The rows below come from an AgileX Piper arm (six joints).
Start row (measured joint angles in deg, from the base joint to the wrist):
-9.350 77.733 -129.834 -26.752 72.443 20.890
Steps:
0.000 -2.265 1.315 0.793 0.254 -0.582
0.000 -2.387 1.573 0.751 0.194 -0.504
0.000 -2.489 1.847 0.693 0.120 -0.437
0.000 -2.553 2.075 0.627 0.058 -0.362
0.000 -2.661 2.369 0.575 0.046 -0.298
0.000 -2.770 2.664 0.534 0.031 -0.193
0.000 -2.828 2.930 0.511 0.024 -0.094
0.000 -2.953 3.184 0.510 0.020 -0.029
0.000 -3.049 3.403 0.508 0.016 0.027
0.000 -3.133 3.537 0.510 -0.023 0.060
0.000 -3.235 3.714 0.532 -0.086 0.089
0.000 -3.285 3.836 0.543 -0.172 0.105
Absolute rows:
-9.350 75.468 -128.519 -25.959 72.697 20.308
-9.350 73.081 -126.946 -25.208 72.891 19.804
-9.350 70.592 -125.099 -24.515 73.011 19.367
-9.350 68.039 -123.024 -23.888 73.069 19.005
-9.350 65.378 -120.655 -23.313 73.115 18.707
-9.350 62.608 -117.991 -22.779 73.146 18.514
-9.350 59.780 -115.061 -22.268 73.170 18.420
-9.350 56.827 -111.877 -21.758 73.190 18.391
-9.350 53.778 -108.474 -21.250 73.206 18.418
-9.350 50.645 -104.937 -20.740 73.183 18.478
-9.350 47.410 -101.223 -20.208 73.097 18.567
-9.350 44.125 -97.387 -19.665 72.925 18.672

